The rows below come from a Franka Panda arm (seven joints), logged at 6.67 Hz.
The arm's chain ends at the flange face. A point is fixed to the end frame.
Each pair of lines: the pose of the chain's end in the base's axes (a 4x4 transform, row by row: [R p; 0 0 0 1], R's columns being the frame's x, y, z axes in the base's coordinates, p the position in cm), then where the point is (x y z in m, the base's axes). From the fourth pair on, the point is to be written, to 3 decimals.
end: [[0.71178 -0.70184 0.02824 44.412], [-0.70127 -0.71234 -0.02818 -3.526], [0.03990 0.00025 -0.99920 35.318], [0 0 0 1]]
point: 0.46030 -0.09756 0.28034
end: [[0.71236 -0.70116 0.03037 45.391], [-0.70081 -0.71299 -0.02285 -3.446], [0.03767 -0.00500 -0.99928 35.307], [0 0 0 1]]
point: 0.47031 -0.09635 0.27993
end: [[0.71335 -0.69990 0.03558 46.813], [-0.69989 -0.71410 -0.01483 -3.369], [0.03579 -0.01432 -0.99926 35.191], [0 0 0 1]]
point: 0.48501 -0.09497 0.27836
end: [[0.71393 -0.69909 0.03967 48.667], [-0.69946 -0.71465 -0.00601 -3.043], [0.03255 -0.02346 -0.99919 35.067], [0 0 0 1]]
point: 0.504 -0.091 0.277
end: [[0.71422 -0.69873 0.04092 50.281], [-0.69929 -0.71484 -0.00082 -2.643], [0.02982 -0.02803 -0.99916 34.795], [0 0 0 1]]
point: 0.520 -0.087 0.274
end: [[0.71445 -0.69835 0.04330 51.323], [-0.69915 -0.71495 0.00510 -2.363], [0.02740 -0.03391 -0.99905 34.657], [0 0 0 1]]
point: 0.531 -0.083 0.272
